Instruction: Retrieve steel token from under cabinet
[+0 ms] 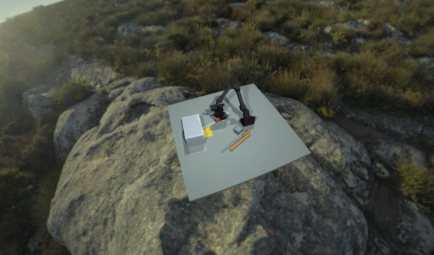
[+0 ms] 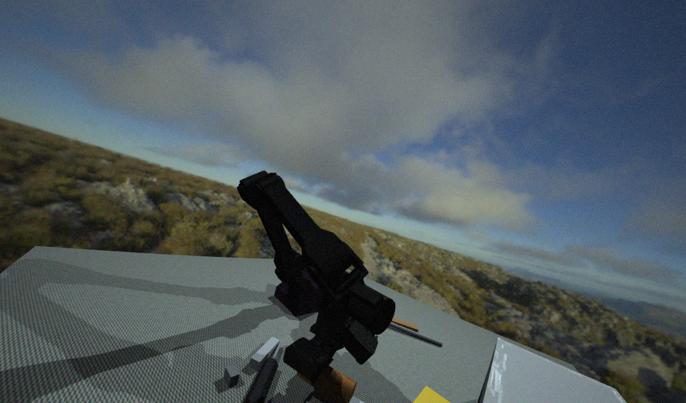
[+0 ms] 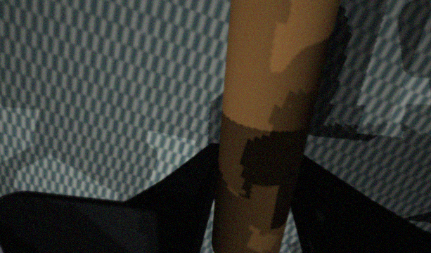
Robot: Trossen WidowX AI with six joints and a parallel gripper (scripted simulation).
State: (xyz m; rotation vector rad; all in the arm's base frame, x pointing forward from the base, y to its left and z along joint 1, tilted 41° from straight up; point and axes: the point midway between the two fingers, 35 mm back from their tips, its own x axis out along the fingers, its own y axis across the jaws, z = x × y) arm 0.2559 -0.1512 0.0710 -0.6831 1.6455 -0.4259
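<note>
The grey bar is 11 cm behind my gripper tip and 5 cm to the right of it. Also, from my gripper tip: grey block: 10 cm behind, 25 cm to the left, 1 cm above; small grey cube: 8 cm behind, 13 cm to the right; wooden stick: 6 cm behind, 39 cm to the left.
</note>
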